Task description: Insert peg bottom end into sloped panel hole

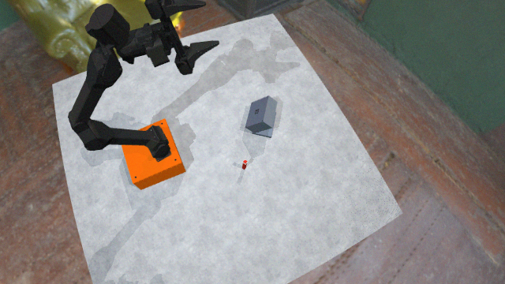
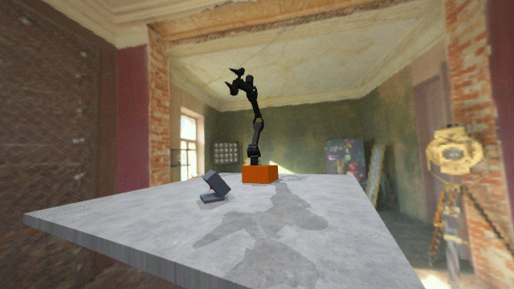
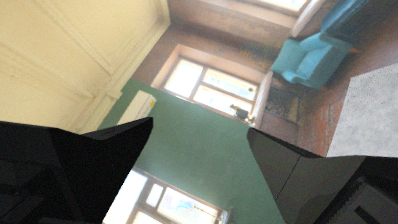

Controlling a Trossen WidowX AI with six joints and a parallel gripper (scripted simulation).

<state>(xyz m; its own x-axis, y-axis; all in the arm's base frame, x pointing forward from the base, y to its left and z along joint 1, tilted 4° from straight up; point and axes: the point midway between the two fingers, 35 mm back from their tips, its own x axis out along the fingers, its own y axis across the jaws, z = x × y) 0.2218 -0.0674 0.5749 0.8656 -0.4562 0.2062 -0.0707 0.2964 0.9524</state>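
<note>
Right now the red square peg is 660 mm below my gripper tip, 100 mm to the right of it and 60 mm ahead of it. The rest, counted from my gripper tip: grey sloped panel 640 mm below, 240 mm ahead, 40 mm to the left.
</note>
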